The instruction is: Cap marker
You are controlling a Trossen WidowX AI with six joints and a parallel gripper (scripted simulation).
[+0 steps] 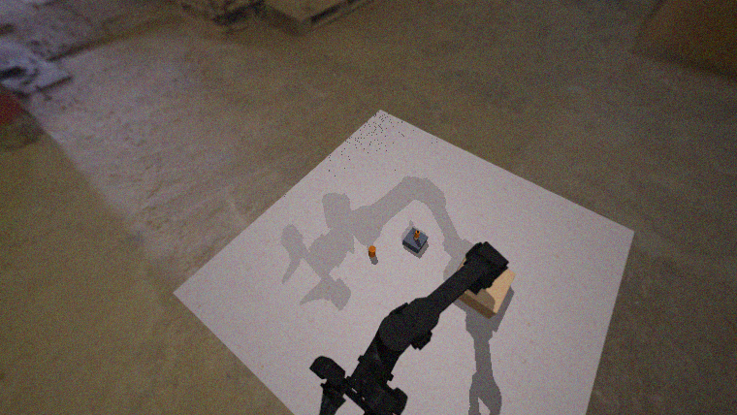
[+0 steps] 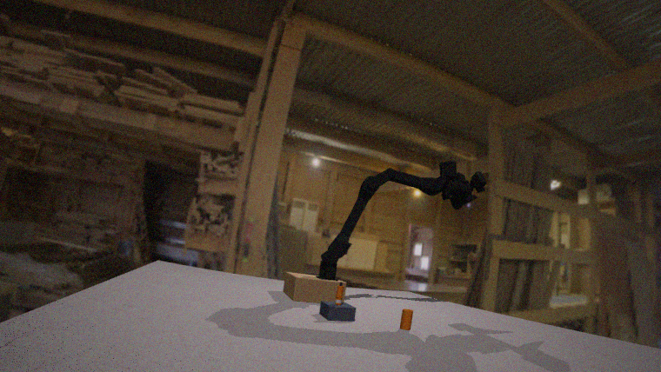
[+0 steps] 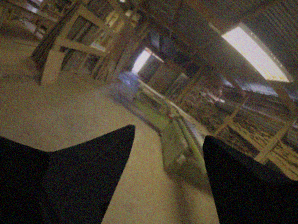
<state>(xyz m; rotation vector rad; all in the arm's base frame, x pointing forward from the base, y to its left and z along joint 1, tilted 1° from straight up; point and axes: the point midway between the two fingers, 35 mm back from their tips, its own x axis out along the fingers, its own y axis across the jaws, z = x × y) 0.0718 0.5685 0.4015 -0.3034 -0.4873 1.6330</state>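
The orange cap is 29 cm ahead of my gripper tip, 48 cm to the right of it and 46 cm below it.
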